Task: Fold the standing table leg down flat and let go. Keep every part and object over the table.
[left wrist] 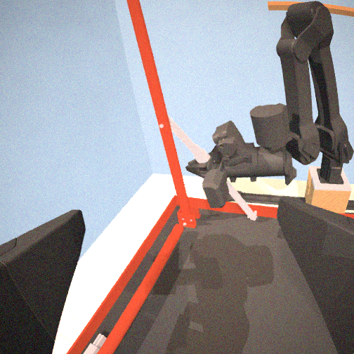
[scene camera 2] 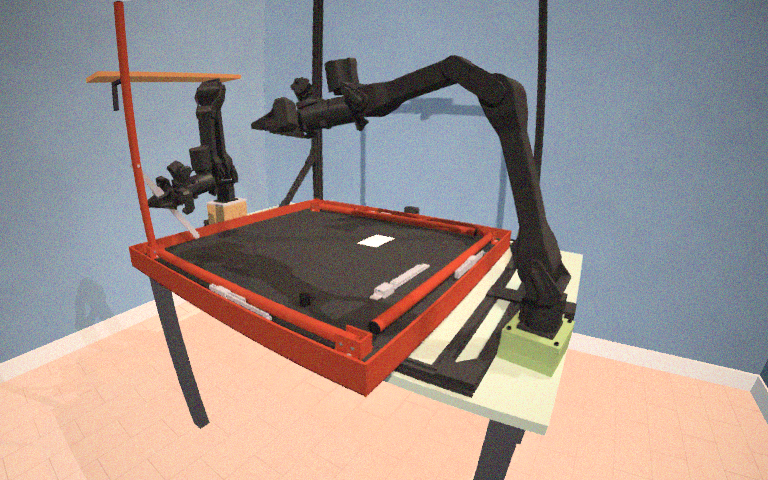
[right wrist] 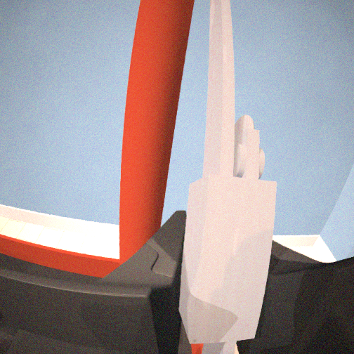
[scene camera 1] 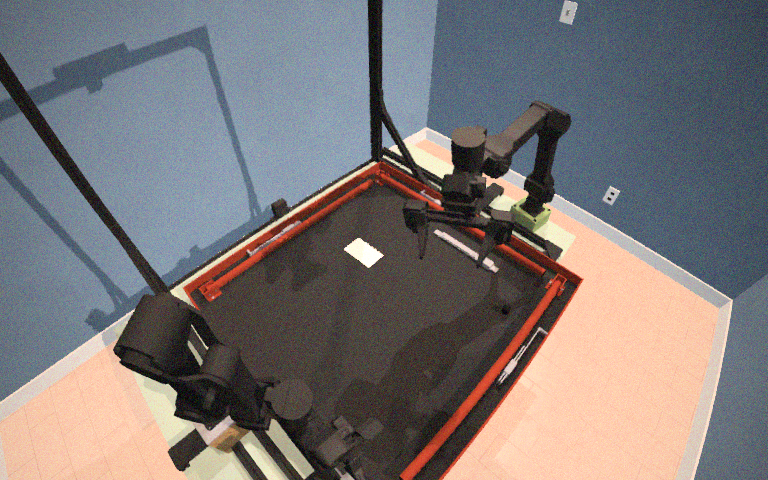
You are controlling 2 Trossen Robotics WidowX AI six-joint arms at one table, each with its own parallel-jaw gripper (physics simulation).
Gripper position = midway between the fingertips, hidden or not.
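Observation:
The left gripper (scene camera 1: pixel 448 262) is visible, and so is the right gripper (scene camera 2: pixel 146 204). The left wrist view shows the left gripper (left wrist: pixel 182 215) too, while scene camera 2 also shows the left gripper (scene camera 2: pixel 260 128). As for the right gripper, the left wrist view shows it (left wrist: pixel 186 166), and so does the right wrist view, with the right gripper (right wrist: pixel 196 219). The scene also has a red table leg (right wrist: pixel 159 44) and a pale folding brace (right wrist: pixel 248 158), and the left wrist view shows the pale folding brace (left wrist: pixel 250 214) as well.

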